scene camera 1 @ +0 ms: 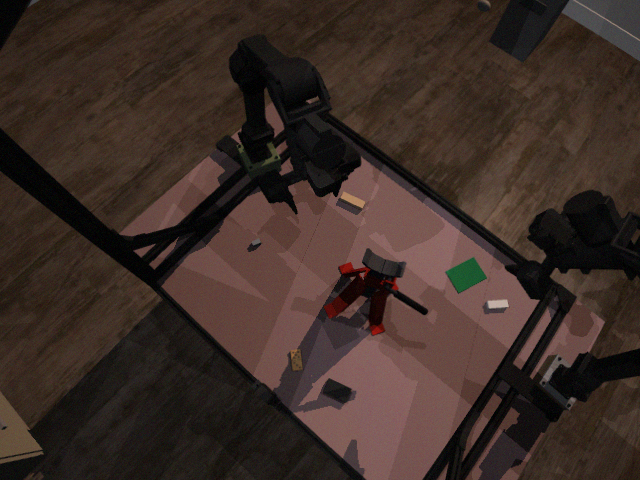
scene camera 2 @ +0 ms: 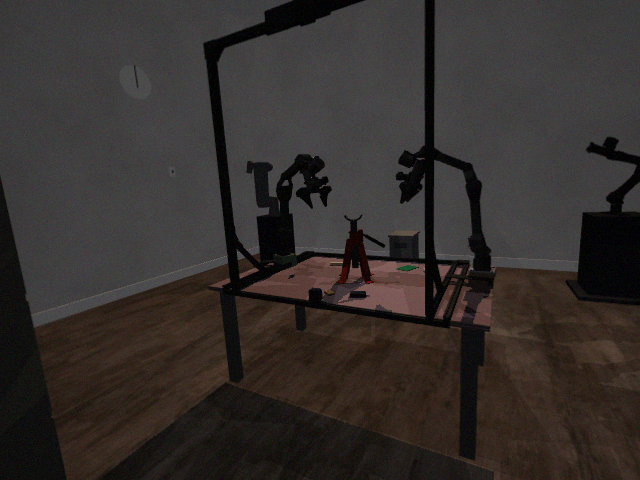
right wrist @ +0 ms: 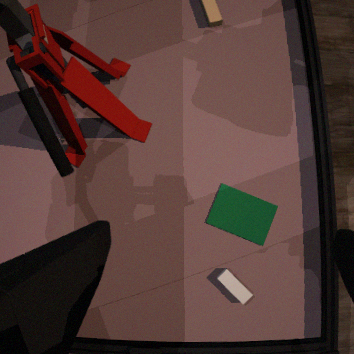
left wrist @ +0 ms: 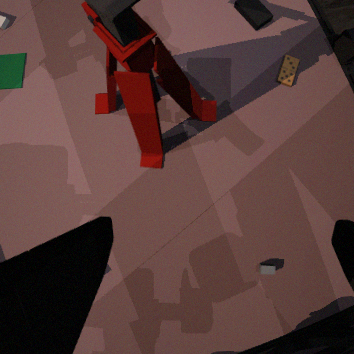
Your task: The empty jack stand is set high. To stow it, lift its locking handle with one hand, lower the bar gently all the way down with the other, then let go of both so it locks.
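The red jack stand (scene camera 1: pixel 378 307) (scene camera 2: pixel 347 266) (left wrist: pixel 140 115) (right wrist: pixel 102 100) stands upright mid-table. Its dark bar with a curved saddle (scene camera 1: pixel 383 263) (scene camera 2: pixel 353 225) (left wrist: pixel 114 14) (right wrist: pixel 15 21) rises above the legs. The black locking handle (scene camera 1: pixel 408 300) (scene camera 2: pixel 374 240) (right wrist: pixel 46 131) slopes down and outward, to the right in both scene views. My left gripper (scene camera 1: pixel 315 202) (scene camera 2: pixel 318 207) (left wrist: pixel 223 230) is open and empty, above and left of the stand. My right gripper (scene camera 2: pixel 403 201) (right wrist: pixel 222 237) is open and empty, high to the right of the stand. Neither touches the stand.
A green plate (scene camera 1: pixel 466 274) (right wrist: pixel 241 215) and white block (scene camera 1: pixel 497 304) (right wrist: pixel 236 286) lie right of the stand. A tan block (scene camera 1: pixel 352 199) lies behind it, a small grey block (scene camera 1: pixel 256 242) left, a domino (scene camera 1: pixel 295 360) and black block (scene camera 1: pixel 337 390) in front. Black rails border the table.
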